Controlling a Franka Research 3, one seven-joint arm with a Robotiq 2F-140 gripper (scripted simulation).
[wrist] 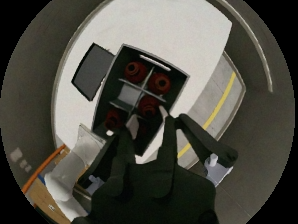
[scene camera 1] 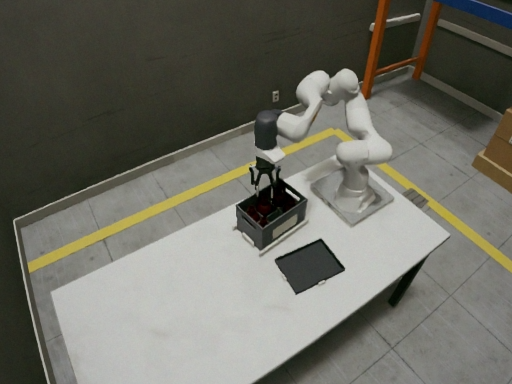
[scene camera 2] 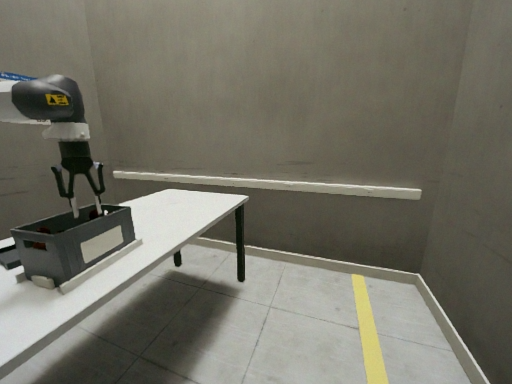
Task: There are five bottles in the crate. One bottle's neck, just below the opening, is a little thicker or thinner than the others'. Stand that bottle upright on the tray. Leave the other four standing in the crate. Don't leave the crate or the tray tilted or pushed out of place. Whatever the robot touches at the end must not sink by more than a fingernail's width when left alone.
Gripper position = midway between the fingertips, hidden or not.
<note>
I see my gripper (scene camera 2: 88, 214), a dark grey crate (scene camera 2: 69, 253) and a flat dark tray (scene camera 1: 304, 266).
The dark grey crate is seen too in the wrist view (wrist: 124, 95) and in scene camera 1 (scene camera 1: 280, 223). The flat dark tray also shows in the wrist view (wrist: 95, 62). My gripper shows as well in the wrist view (wrist: 148, 115).
</note>
